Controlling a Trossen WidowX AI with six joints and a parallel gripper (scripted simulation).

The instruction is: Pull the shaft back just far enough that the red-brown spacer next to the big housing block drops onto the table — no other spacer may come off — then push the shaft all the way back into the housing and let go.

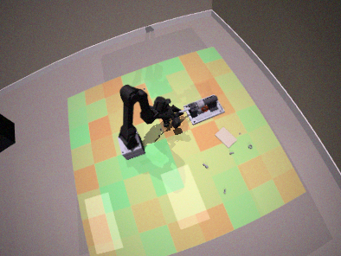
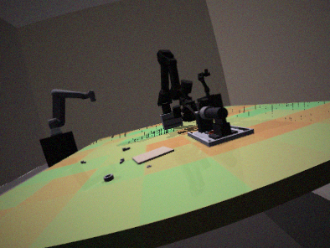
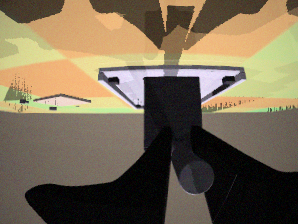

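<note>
Now: gripper tip 5 cm short of the shaft, 2 cm below it and 1 cm to the left of it. Round my gripper tip: flat tan plate: 26 cm to the right, 15 cm ahead, 6 cm below; then red-brown spacer: 15 cm ahead, 5 cm below, 2 cm to the right.
</note>
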